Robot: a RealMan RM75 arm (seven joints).
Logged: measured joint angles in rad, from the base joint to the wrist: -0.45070, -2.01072, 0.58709, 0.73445, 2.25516, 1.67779, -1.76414; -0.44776, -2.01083, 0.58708, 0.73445, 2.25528, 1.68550, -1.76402; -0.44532, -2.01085, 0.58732, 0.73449, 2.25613, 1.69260, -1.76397; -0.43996, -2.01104, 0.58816, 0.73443, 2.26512, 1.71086, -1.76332; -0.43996, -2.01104, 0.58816, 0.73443, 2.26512, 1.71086, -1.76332; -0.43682, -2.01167, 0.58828, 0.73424, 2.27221, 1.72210, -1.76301; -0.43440, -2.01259, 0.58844, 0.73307, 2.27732, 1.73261, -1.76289; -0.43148, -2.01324, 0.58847, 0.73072, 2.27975, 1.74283, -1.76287; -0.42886, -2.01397, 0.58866, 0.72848, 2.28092, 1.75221, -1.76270; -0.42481, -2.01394, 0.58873, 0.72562, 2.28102, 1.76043, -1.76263; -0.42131, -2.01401, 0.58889, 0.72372, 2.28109, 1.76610, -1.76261; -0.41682, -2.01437, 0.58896, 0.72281, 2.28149, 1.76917, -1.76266; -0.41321, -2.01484, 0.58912, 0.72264, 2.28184, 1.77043, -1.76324; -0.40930, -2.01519, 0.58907, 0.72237, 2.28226, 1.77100, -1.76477; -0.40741, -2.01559, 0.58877, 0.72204, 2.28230, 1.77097, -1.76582; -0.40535, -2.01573, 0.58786, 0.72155, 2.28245, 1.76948, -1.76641; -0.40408, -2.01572, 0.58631, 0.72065, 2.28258, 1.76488, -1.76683
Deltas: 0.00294, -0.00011, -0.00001, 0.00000, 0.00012, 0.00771, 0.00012; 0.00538, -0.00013, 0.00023, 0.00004, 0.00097, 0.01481, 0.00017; 0.01074, -0.00032, 0.00107, -0.00002, 0.00996, 0.03307, 0.00082; 0.01074, -0.00032, 0.00107, -0.00002, 0.00996, 0.03307, 0.00082; 0.01388, -0.00095, 0.00119, -0.00021, 0.01705, 0.04431, 0.00113; 0.01630, -0.00187, 0.00135, -0.00138, 0.02216, 0.05482, 0.00125; 0.01922, -0.00252, 0.00138, -0.00373, 0.02459, 0.06504, 0.00127; 0.02184, -0.00325, 0.00157, -0.00597, 0.02576, 0.07442, 0.00144; 0.02589, -0.00322, 0.00164, -0.00883, 0.02586, 0.08264, 0.00151; 0.02939, -0.00329, 0.00180, -0.01073, 0.02593, 0.08831, 0.00153; 0.03388, -0.00365, 0.00187, -0.01164, 0.02633, 0.09138, 0.00148; 0.03749, -0.00412, 0.00203, -0.01181, 0.02668, 0.09264, 0.00090; 0.04140, -0.00447, 0.00198, -0.01208, 0.02710, 0.09321, -0.00063; 0.04329, -0.00487, 0.00168, -0.01241, 0.02714, 0.09318, -0.00168; 0.04535, -0.00501, 0.00077, -0.01290, 0.02729, 0.09169, -0.00227; 0.04662, -0.00500, -0.00078, -0.01380, 0.02742, 0.08709, -0.00269
